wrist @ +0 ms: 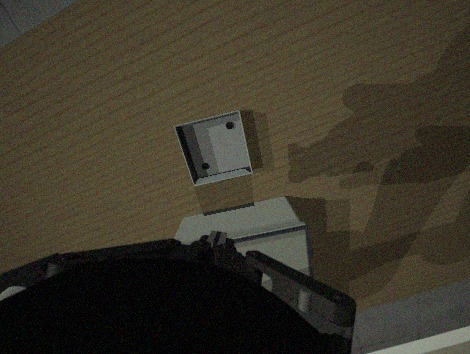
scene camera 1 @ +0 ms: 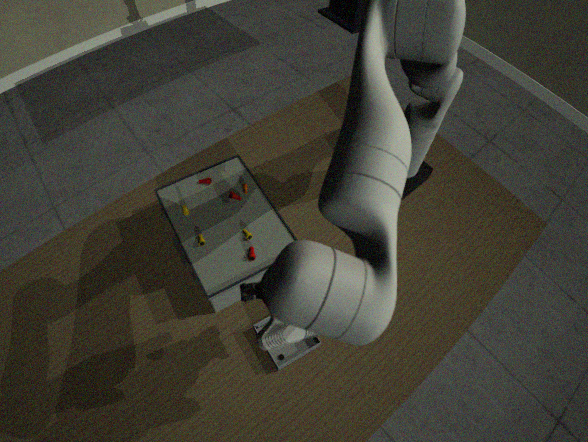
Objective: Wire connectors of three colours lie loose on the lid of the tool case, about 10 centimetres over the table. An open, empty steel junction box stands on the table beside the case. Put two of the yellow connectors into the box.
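Places are measured from the arm's base along level axes (x ahead, y left, z up), in millimetres.
Pixels of known places: gripper, between the fingertips: (wrist: 218, 242).
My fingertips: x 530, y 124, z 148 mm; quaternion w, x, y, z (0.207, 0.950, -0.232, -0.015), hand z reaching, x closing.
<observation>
Behind a point stands the place of what it marks.
Three yellow connectors, one at the left (scene camera 1: 185, 210) {x 565, y -152, z 77 mm}, one lower left (scene camera 1: 201, 240) {x 574, y -67, z 77 mm} and one near the middle (scene camera 1: 247, 234) {x 488, y -25, z 76 mm}, lie on the case lid (scene camera 1: 225, 275) {x 573, y 21, z 62 mm} (wrist: 285, 247) {x 590, y 14, z 62 mm}. The steel junction box (scene camera 1: 295, 354) {x 538, y 214, z -41 mm} (wrist: 227, 147) {x 550, y 167, z -41 mm} stands open on the table beside the case; its visible floor shows two dark round spots and no connector. My gripper (wrist: 218, 242) {x 530, y 124, z 148 mm} is shut with nothing between its fingertips. In the wrist view its tips overlap the case's box-side edge. In the scene view the arm hides the fingertips and covers part of the box.
Red connectors lie at the lid's far end (scene camera 1: 205, 181) {x 488, y -200, z 72 mm}, beside the orange one (scene camera 1: 235, 196) {x 455, y -122, z 73 mm} and near the box side (scene camera 1: 252, 253) {x 505, y 18, z 77 mm}. An orange connector (scene camera 1: 245, 188) {x 424, y -130, z 71 mm} lies near the right edge. The raised lid and the box walls are obstacles on the wooden table (scene camera 1: 450, 240) {x 39, y 237, z -43 mm} (wrist: 100, 150) {x 333, y 238, z -42 mm}.
</observation>
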